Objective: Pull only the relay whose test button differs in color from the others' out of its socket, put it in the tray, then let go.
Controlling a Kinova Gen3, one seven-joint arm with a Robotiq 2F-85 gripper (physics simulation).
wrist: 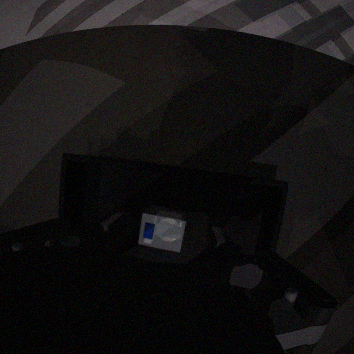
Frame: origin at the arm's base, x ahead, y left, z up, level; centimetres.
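Seen in the pictures: gripper, between the fingertips: [165, 233].
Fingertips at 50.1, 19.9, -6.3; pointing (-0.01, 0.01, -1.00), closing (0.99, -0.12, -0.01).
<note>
Offsets run from my fingertips to a thing's middle, as dx, dy, dz. "spot": to the spot under its first point. Level surfaces: height alone.
The relay @[-0.1, +0.6, -0.2] [175, 240], with a pale top, a blue test button at its left and a round clear patch, is at the lower middle of the wrist view. It appears upright inside the dark tray @[spot: -7.6, +2.4, -0.3] [70, 195]. My gripper [165, 233] is open, with one fingertip on each side of the relay and a dark gap on both sides. The lower parts of the fingers and the near side of the tray are hidden in black shadow. The sockets and the other relays cannot be made out.
The tray's far wall and side walls rise around the fingers. The dark table @[dz -2.7] [150, 60] extends beyond the tray to a curved far edge, with a striped floor [240, 15] past it. The gripper's own dark body fills the lower part of the view.
</note>
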